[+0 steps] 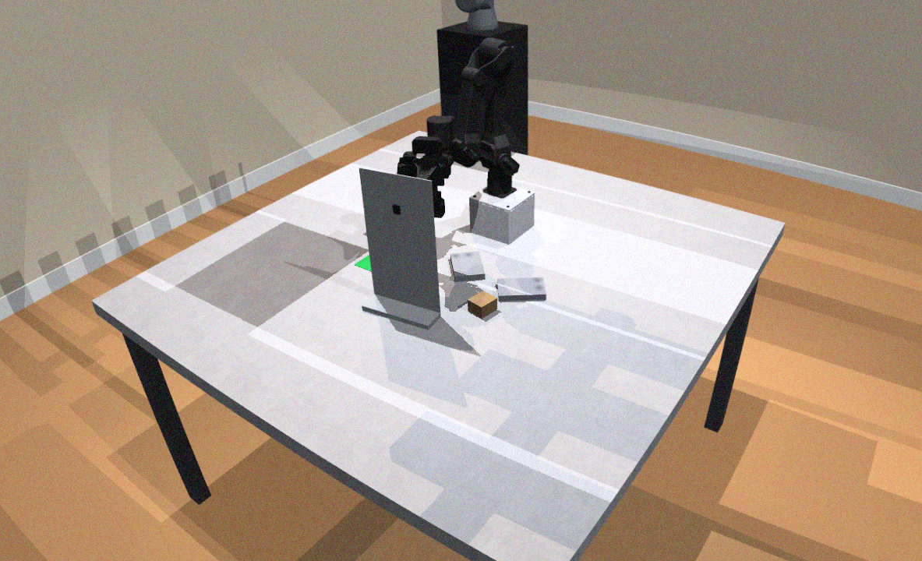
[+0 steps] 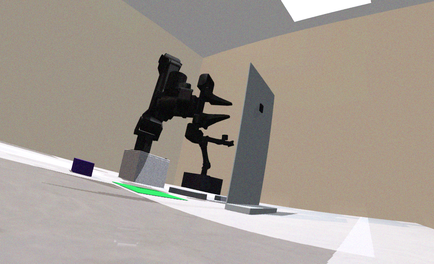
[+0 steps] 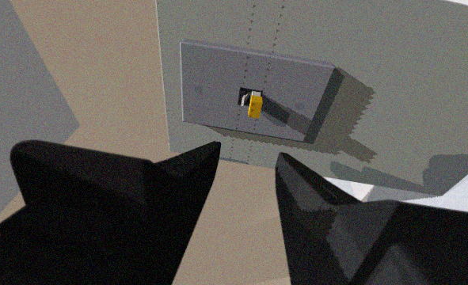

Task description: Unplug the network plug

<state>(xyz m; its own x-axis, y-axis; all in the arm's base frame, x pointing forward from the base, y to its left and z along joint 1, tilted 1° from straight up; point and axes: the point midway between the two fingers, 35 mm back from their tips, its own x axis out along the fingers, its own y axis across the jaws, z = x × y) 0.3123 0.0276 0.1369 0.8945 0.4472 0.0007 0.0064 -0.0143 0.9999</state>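
My gripper tip is now 70 mm short of the yellow network plug and 10 mm to the right of it. The rest, counted from my gripper tip: upright panel: 90 mm below, 90 mm ahead, 20 mm to the left; thin pale tab: 70 mm ahead, 10 mm to the left, 10 mm above; green marked square: 240 mm below, 160 mm to the right, 40 mm behind.
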